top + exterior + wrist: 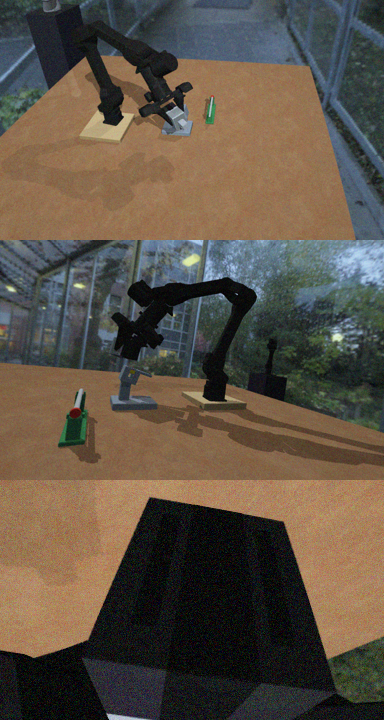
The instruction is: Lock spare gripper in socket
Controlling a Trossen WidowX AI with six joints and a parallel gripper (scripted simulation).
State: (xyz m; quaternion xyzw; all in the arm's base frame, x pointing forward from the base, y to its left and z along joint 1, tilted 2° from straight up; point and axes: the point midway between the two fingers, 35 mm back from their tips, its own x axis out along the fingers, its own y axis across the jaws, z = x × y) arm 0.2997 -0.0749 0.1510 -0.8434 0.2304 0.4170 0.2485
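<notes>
Now: gripper tip 5 cm past the socket, 13 cm to the right of it and 8 cm above it. The rest, counted from my gripper tip: spare gripper (1 cm above); then green cradle (4 cm ahead, 26 cm to the left, 11 cm below).
</notes>
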